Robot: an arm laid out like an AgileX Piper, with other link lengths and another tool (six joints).
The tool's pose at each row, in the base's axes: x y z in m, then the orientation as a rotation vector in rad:
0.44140 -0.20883 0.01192 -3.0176 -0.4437 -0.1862
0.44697 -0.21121 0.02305 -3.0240 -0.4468 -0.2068
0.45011 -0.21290 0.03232 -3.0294 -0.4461 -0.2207
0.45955 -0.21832 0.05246 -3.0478 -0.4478 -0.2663
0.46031 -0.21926 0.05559 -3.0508 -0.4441 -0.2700
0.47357 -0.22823 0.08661 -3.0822 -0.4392 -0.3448
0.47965 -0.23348 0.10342 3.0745 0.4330 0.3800
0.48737 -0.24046 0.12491 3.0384 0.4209 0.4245
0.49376 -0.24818 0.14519 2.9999 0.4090 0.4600
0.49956 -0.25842 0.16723 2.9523 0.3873 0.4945
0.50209 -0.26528 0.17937 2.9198 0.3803 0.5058
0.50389 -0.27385 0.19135 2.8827 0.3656 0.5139
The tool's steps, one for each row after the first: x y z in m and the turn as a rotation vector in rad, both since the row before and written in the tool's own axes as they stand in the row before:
0.00610 0.00315 -0.01065 -0.0098 0.0118 -0.0024
0.00384 0.00200 -0.00894 -0.0074 0.0078 0.0002
0.01048 0.00693 -0.01914 -0.0258 0.0251 -0.0020
0.00101 0.00104 -0.00303 -0.0033 0.0019 0.0023
0.01555 0.01174 -0.02896 -0.0441 0.0401 0.0016
0.00791 0.00709 -0.01530 -0.0260 0.0195 0.0006
0.01038 0.00981 -0.01914 -0.0358 0.0267 0.0009
0.00914 0.01074 -0.01769 -0.0379 0.0214 0.0001
0.00878 0.01388 -0.01883 -0.0484 0.0208 0.0043
0.00414 0.00913 -0.01001 -0.0319 0.0068 -0.0026
0.00300 0.01090 -0.00961 -0.0383 0.0044 0.0010

